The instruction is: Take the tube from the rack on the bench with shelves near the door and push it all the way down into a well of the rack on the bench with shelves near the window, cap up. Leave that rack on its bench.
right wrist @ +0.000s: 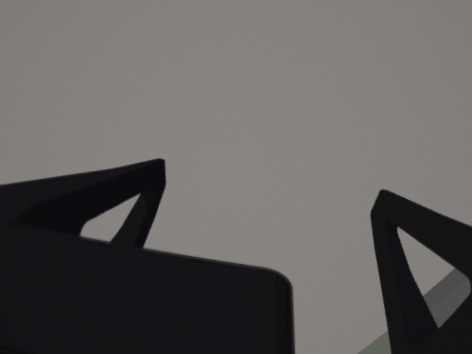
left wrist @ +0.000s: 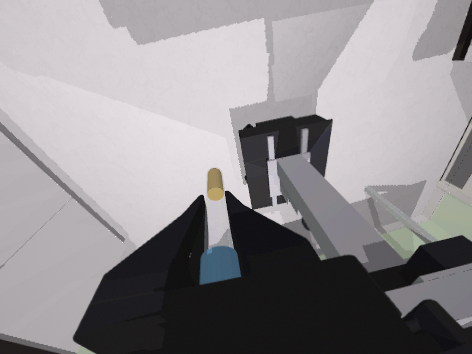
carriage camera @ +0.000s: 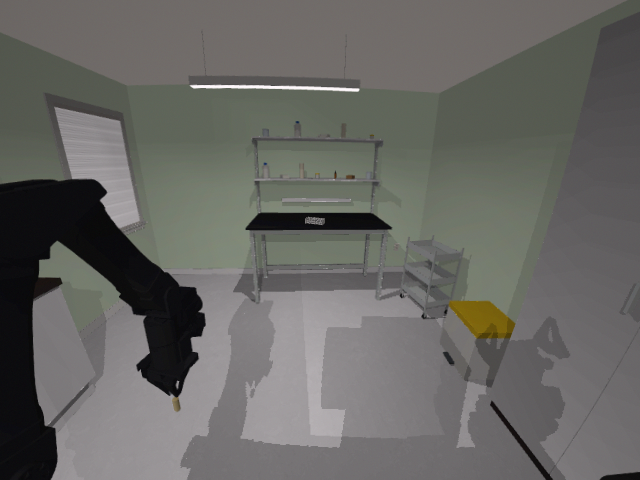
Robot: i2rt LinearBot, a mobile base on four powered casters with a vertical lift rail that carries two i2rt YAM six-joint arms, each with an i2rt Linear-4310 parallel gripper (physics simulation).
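Places are measured from the left arm's base along level axes (x up, y right, z ahead), in metres.
Pixels of known places: left gripper, fingertip midpoint: (left wrist: 215,199) (carriage camera: 175,394); right gripper, fingertip midpoint: (right wrist: 270,186).
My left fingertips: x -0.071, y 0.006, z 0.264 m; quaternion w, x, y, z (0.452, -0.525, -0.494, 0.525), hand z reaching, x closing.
Observation:
Behind a point stands the place of what it marks.
My left gripper (carriage camera: 177,388) {z 0.264, x -0.070, y 0.006 m} (left wrist: 215,199) {z 0.264, x -0.070, y 0.006 m} is shut on the tube (carriage camera: 176,404) {z 0.255, x -0.091, y 0.010 m} (left wrist: 219,225) {z 0.269, x -0.042, y 0.009 m}, which has a blue cap near the palm and a tan lower end pointing down, above the floor. A white rack (carriage camera: 314,220) {z 2.389, x -0.174, y 0.187 m} stands on the black top of the bench with shelves (carriage camera: 273,221) {z 2.438, x -0.208, y -0.279 m} across the room, far ahead of the left gripper in the carriage view. The wells of the rack are too small to make out. My right gripper (right wrist: 270,186) {z 0.030, x 0.439, y 0.672 m} is open and empty, with its fingers wide apart against the ceiling.
A window (carriage camera: 95,165) {z 2.108, x 0.413, y -1.987 m} is in the left wall. A grey wheeled cart (carriage camera: 431,280) {z 1.990, x -0.658, y 1.382 m} stands right of the bench, and a bin with a yellow lid (carriage camera: 480,317) {z 1.418, x -0.672, y 1.537 m} is nearer. A tall grey cabinet (carriage camera: 589,258) {z 0.810, x 0.073, y 1.472 m} is at the right. A white cabinet (carriage camera: 59,351) {z 0.841, x -0.631, y -1.239 m} stands at the left, behind the arm.

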